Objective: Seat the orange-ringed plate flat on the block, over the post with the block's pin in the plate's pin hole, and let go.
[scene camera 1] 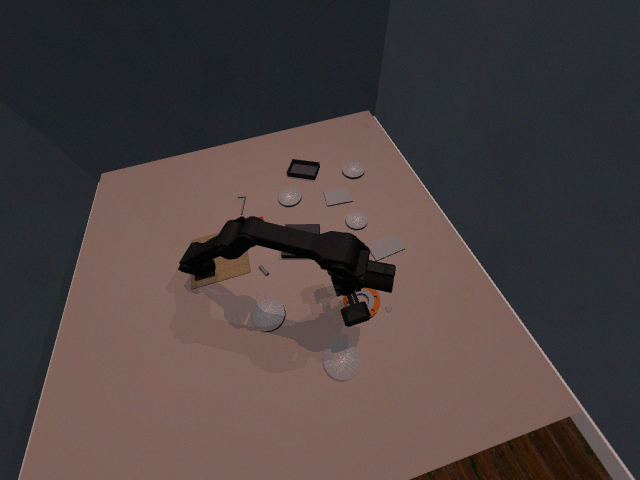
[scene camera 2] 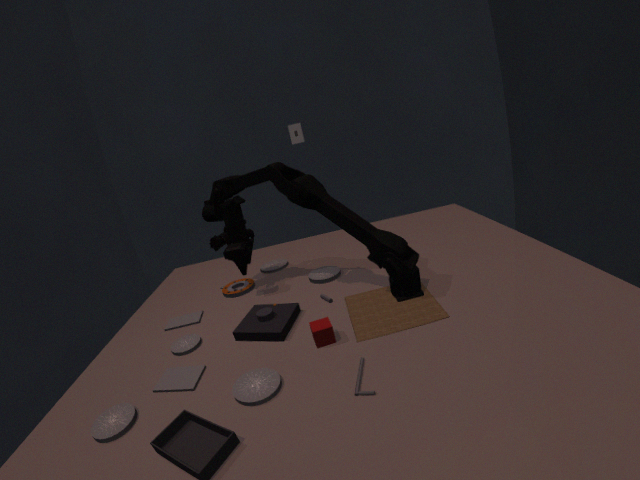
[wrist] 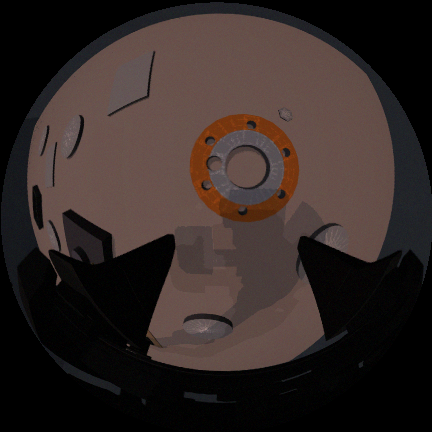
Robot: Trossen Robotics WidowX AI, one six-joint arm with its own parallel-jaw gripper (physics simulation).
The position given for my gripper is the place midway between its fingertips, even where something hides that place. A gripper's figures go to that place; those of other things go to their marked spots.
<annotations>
My gripper [scene camera 2: 247, 269] is 0.98 m from the lens. A black tray [scene camera 2: 189, 439] is 0.58 m from the lens. A dark block [scene camera 2: 250, 329] is 0.73 m from the lens. The marked spots on the dark block and the black tray are 0.29 m apart.
</annotations>
